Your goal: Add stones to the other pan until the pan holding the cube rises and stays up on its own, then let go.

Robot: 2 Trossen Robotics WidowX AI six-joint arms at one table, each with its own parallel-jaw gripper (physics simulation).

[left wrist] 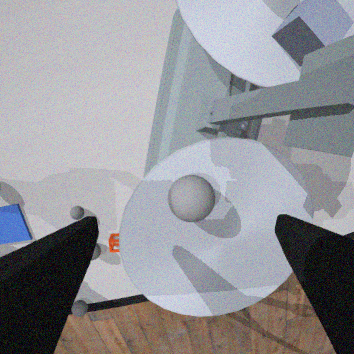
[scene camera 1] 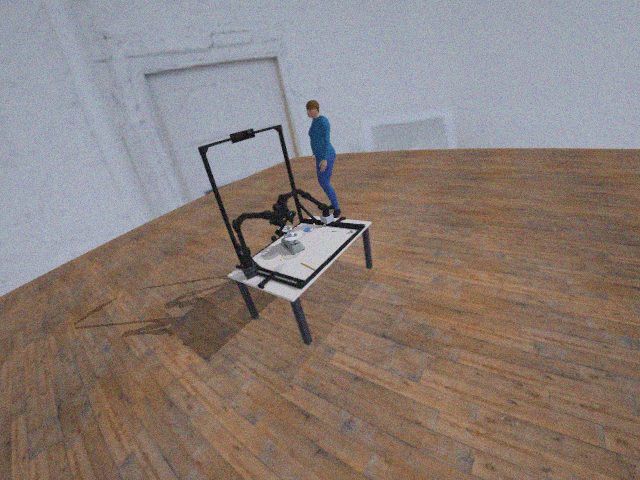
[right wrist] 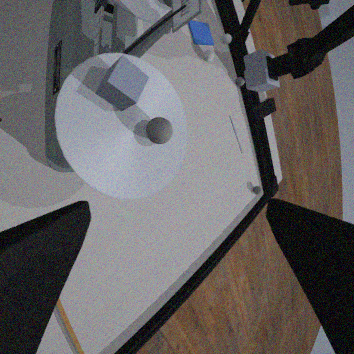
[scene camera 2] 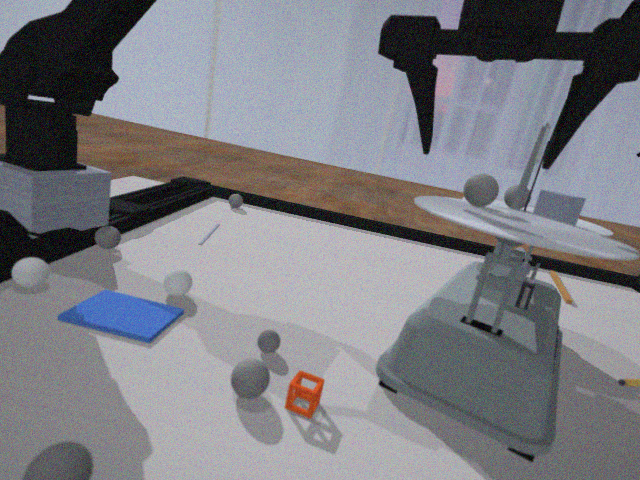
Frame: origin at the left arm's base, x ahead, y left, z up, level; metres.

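Where they show: left gripper, fingertip midpoint: [left wrist: 188, 224] [scene camera 1: 288, 224] [scene camera 2: 482, 161]; right gripper, fingertip midpoint: [scene camera 1: 289, 228] [right wrist: 179, 208] [scene camera 2: 610, 122]; left arm's base at its link origin: [scene camera 1: 326, 215] [right wrist: 271, 68] [scene camera 2: 41, 163]; right arm's base at its link origin: [scene camera 1: 248, 266].
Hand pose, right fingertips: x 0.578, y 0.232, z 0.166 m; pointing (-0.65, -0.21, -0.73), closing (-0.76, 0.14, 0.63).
Observation:
Each offset is from my right fingertips to the top centre of the thing.
The balance @(dx -0.064, dy -0.152, dz -0.021 m) [scene camera 2: 475, 356] [scene camera 1: 293, 248] stands on the table. A round grey stone @(dx -0.108, dy -0.206, dz -0.071 m) [scene camera 2: 481, 190] [left wrist: 191, 198] rests on the near pan @(dx -0.078, dy -0.246, dz -0.098 m) [scene camera 2: 584, 242] [left wrist: 150, 265]. My left gripper [scene camera 2: 485, 160] [left wrist: 188, 224] is open and empty above that stone, its fingers wide apart. The other pan @(dx -0.049, dy -0.058, dz -0.110 m) [left wrist: 230, 45] [right wrist: 95, 165] bears the grey cube @(dx -0.033, dy -0.094, dz -0.080 m) [scene camera 2: 559, 206] [left wrist: 312, 30] [right wrist: 127, 82] and a darker stone [scene camera 2: 515, 196] [right wrist: 159, 130]. My right gripper [right wrist: 179, 208] is open and empty, beside the cube's pan in the right wrist view. I cannot tell which pan is higher.
Loose stones @(dx -0.224, dy -0.349, dz -0.226 m) [scene camera 2: 250, 378] @(dx -0.240, dy -0.288, dz -0.234 m) [scene camera 2: 268, 341] @(dx -0.366, dy -0.251, dz -0.226 m) [scene camera 2: 177, 283] lie on the table, with several others. An orange open-frame cube @(dx -0.185, dy -0.336, dz -0.234 m) [scene camera 2: 292, 396] [left wrist: 114, 243] and a blue plate @(dx -0.368, dy -0.317, dz -0.249 m) [scene camera 2: 121, 315] [left wrist: 12, 225] [right wrist: 201, 33] lie there too. A person [scene camera 1: 320, 139] stands behind the table.

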